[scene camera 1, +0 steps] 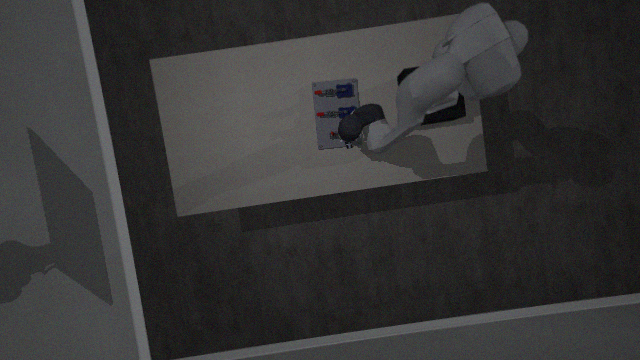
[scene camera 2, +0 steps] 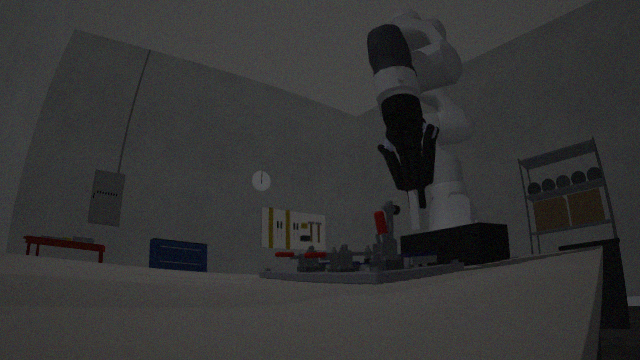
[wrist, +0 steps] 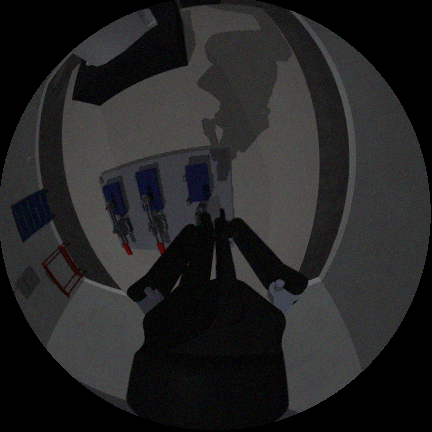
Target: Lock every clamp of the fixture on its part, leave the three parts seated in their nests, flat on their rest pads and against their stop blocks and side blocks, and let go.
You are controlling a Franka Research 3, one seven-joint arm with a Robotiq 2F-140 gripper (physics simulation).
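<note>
The grey fixture plate [scene camera 1: 325,103] [scene camera 2: 320,278] [wrist: 175,200] carries three blue parts. The end part [scene camera 1: 345,90] [wrist: 115,198] and middle part [scene camera 1: 347,111] [wrist: 149,187] each have a clamp arm over them, with red handles [scene camera 1: 318,92] [scene camera 1: 320,114] [wrist: 127,249] [wrist: 160,248] lying low and pointing outward. The third part [wrist: 197,182] shows no arm over it; its clamp [scene camera 2: 387,242] [wrist: 201,210] stands raised, its red handle [scene camera 2: 381,222] upright. My gripper [scene camera 2: 418,199] [wrist: 215,203] is shut and empty, above the third clamp's side; its fingers partly hide that clamp in the wrist view. Exact seating is too dark to tell.
The fixture lies on a pale table [scene camera 1: 225,125] [scene camera 2: 200,310]. The arm's black base block [scene camera 1: 442,116] [scene camera 2: 455,243] [wrist: 135,70] stands on the table beyond the parts' side. A shelf rack [scene camera 2: 561,154], a blue cabinet [scene camera 2: 178,255] and a red bench [scene camera 2: 65,243] stand in the background.
</note>
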